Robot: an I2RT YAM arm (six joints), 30 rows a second.
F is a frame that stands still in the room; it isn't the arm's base.
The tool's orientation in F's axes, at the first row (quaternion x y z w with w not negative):
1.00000 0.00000 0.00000 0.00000
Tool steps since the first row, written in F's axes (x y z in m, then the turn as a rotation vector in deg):
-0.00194 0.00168 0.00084 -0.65 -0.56 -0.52
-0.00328 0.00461 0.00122 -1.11 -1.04 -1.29
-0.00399 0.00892 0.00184 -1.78 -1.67 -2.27
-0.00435 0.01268 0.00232 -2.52 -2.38 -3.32
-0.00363 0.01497 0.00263 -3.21 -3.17 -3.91
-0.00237 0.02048 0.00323 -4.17 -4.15 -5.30
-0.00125 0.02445 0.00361 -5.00 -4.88 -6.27
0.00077 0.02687 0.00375 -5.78 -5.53 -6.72
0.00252 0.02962 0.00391 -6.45 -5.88 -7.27
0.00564 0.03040 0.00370 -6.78 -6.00 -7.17
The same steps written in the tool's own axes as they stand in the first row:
-0.00194 -0.00168 -0.00084 -0.65 0.56 0.52
-0.00328 -0.00461 -0.00122 -1.11 1.04 1.29
-0.00399 -0.00892 -0.00184 -1.78 1.67 2.27
-0.00435 -0.01268 -0.00232 -2.52 2.38 3.32
-0.00363 -0.01497 -0.00263 -3.21 3.17 3.91
-0.00237 -0.02048 -0.00323 -4.17 4.15 5.30
-0.00125 -0.02445 -0.00361 -5.00 4.88 6.27
0.00077 -0.02687 -0.00375 -5.78 5.53 6.72
0.00252 -0.02962 -0.00391 -6.45 5.88 7.27
0.00564 -0.03040 -0.00370 -6.78 6.00 7.17

